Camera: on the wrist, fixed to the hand. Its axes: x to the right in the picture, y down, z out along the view.
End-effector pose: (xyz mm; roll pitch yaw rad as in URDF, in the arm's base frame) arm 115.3 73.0 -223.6 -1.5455 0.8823 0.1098
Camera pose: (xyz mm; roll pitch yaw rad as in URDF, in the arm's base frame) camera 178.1 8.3 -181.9 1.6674 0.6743 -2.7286
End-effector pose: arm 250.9 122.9 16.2 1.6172 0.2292 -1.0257
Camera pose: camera 306.5 171.3 -50.4 0.7545 -1.2520 -0.2798
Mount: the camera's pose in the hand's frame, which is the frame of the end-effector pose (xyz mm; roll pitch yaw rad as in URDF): 2.9 -71.0 -69.4 -0.0965 0.2607 1.5621
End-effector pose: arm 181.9 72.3 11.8 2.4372 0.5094 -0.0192
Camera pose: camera 189.7 171.2 16.4 2.2653 -0.7946 -0.9679
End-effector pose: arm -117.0 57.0 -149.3 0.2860 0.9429 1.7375
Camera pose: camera -57.8 -2.4 -202.5 0.8489 -0.0081 -3.0003
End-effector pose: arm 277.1 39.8 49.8 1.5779 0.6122 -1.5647
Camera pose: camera 346.8 78.4 -9.6 1.1370 -0.9065 -1.1456
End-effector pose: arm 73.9 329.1 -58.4 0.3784 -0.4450 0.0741
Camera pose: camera 118.4 292.0 -139.0 -0.5411 -0.1098 1.6881
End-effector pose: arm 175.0 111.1 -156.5 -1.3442 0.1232 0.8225
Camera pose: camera 242.7 61.2 -103.7 1.7638 1.4511 -2.0295
